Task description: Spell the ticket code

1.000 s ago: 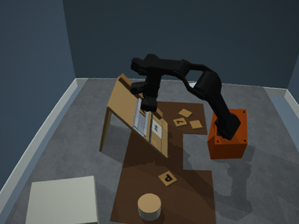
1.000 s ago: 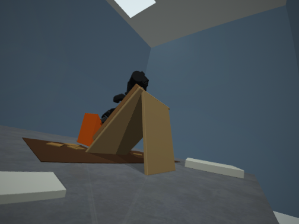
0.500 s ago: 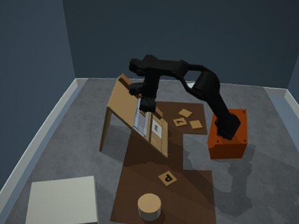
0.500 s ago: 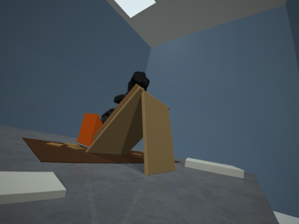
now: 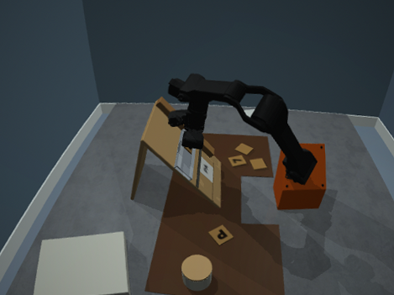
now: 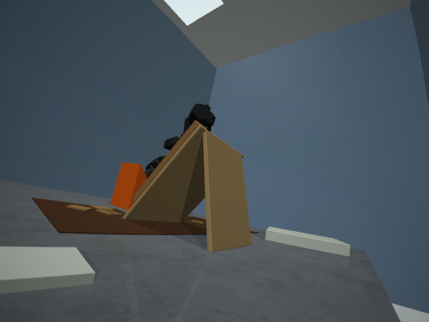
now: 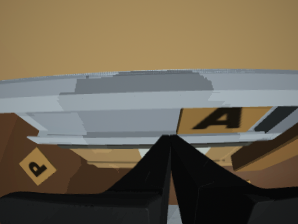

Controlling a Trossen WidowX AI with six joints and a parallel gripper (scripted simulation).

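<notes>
My gripper tip is now 14 cm past the tile marked p, 21 cm to the right of it and 16 cm above it. Round my gripper tip: brown mat (15 cm behind, 4 cm to the left, 16 cm below); then white slab (23 cm ahead, 44 cm to the left, 15 cm below); then white ticket (5 cm behind, 2 cm to the right, 10 cm below).
</notes>
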